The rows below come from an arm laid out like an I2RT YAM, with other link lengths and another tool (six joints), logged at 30 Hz.
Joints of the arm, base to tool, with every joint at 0 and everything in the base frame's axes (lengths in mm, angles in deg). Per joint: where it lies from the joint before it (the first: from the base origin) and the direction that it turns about. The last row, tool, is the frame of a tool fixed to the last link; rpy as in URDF.
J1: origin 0 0 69.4 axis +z
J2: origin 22.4 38 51 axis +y
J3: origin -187.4 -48.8 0 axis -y
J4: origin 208.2 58.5 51 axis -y
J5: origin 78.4 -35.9 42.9 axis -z
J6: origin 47.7 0 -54.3 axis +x
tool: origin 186 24 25 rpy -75.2 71.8 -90
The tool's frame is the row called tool.
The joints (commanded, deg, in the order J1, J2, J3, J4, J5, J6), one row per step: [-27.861 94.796 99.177 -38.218 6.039 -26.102]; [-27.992 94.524 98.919 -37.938 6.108 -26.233]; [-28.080 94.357 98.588 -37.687 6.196 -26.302]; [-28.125 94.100 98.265 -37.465 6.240 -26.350]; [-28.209 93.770 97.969 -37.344 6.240 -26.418]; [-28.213 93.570 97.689 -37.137 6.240 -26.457]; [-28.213 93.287 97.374 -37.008 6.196 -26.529]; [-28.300 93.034 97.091 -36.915 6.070 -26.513]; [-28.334 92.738 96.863 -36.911 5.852 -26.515]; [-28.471 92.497 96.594 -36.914 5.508 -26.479]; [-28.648 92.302 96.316 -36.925 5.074 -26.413]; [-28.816 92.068 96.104 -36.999 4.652 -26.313]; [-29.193 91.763 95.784 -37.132 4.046 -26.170]
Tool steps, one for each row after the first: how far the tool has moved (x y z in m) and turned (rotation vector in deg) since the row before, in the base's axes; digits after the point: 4 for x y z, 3 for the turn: [-0.0007 -0.0012 0.0014 -0.261 -0.179 -0.116]; [-0.0006 -0.0010 -0.0002 -0.131 -0.021 -0.124]; [-0.0005 -0.0004 0.0005 -0.128 -0.103 -0.055]; [-0.0009 -0.0003 0.0009 -0.120 -0.103 -0.047]; [-0.0002 0.0001 0.0003 -0.087 -0.093 0.017]; [-0.0005 0.0005 0.0004 -0.074 -0.062 0.076]; [-0.0006 0.0001 0.0002 0.041 -0.096 0.010]; [-0.0005 0.0009 0.0006 0.068 -0.118 0.150]; [-0.0006 0.0006 -0.0002 0.203 -0.079 0.133]; [-0.0006 0.0006 -0.0006 0.297 -0.062 0.152]; [-0.0007 0.0007 0.0000 0.295 -0.112 0.132]; [-0.0016 -0.0001 -0.0005 0.460 -0.098 0.053]
